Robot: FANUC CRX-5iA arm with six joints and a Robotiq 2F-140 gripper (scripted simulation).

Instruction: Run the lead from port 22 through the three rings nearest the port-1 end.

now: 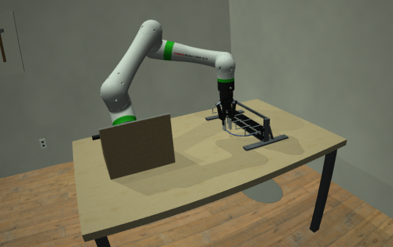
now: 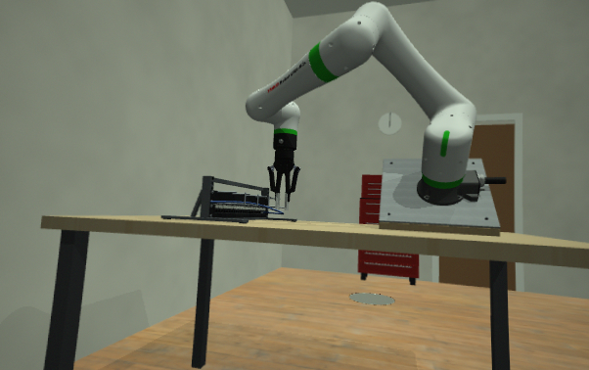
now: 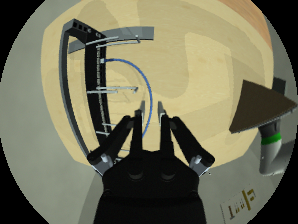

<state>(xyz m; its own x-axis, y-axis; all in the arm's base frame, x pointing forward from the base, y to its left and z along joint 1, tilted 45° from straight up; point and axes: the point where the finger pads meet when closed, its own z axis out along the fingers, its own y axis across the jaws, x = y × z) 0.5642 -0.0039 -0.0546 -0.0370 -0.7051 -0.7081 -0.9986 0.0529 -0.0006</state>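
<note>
Now: the black rack 15 cm ahead of my hand, 4 cm to the left of it and 1 cm below it.
</note>
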